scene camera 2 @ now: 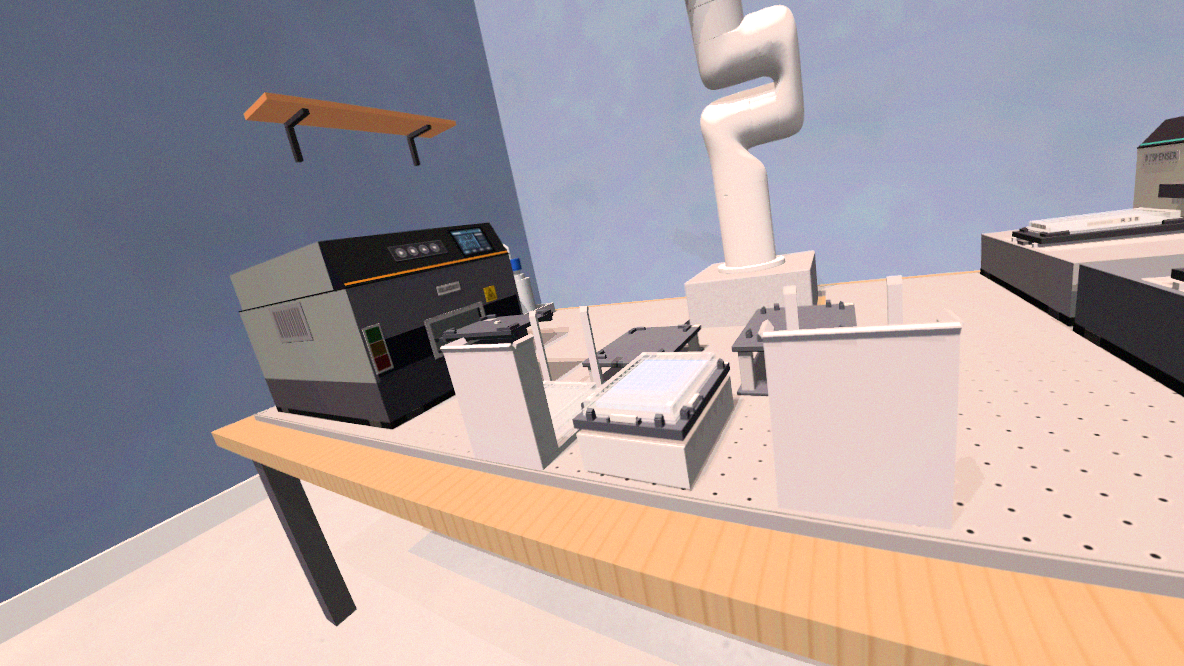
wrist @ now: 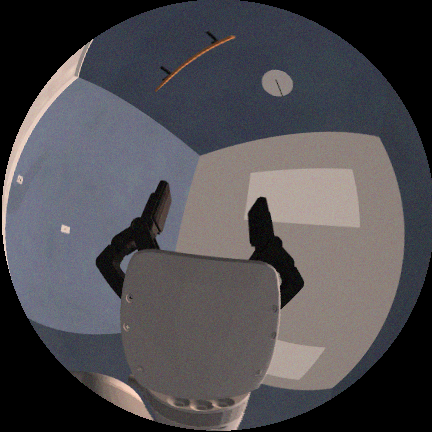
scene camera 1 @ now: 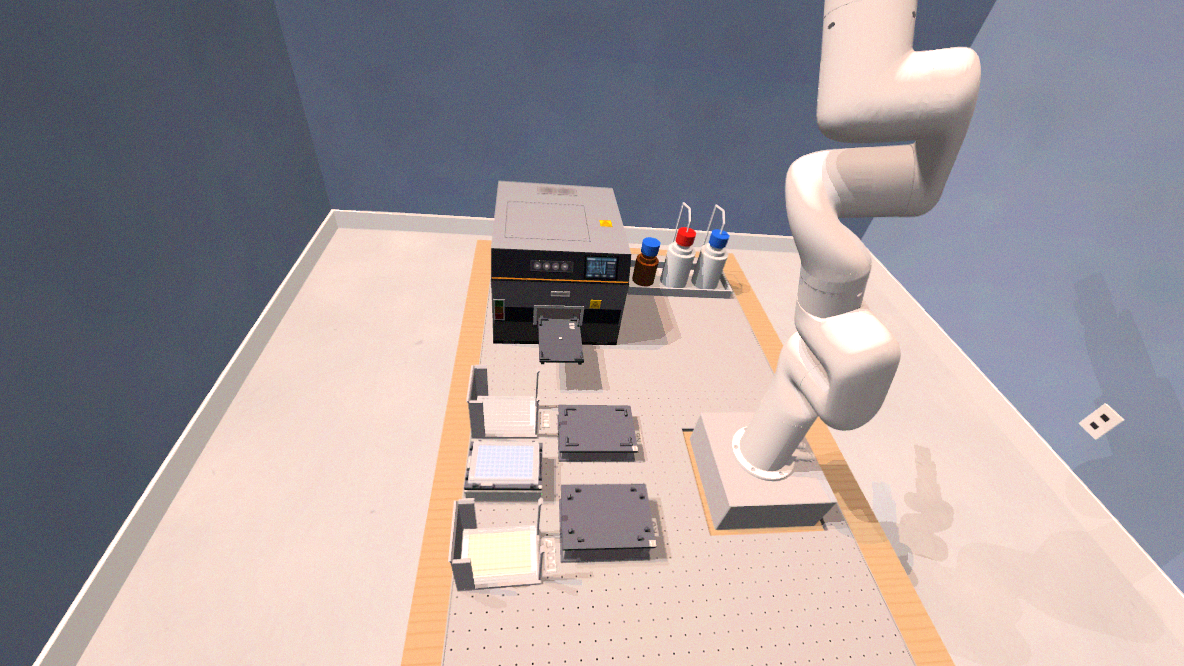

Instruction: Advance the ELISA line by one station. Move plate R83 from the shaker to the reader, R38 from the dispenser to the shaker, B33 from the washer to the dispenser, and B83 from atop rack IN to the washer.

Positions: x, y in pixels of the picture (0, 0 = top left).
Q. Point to a rack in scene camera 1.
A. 464, 517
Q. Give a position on a rack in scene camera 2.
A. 864, 419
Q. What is my gripper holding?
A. Nothing.
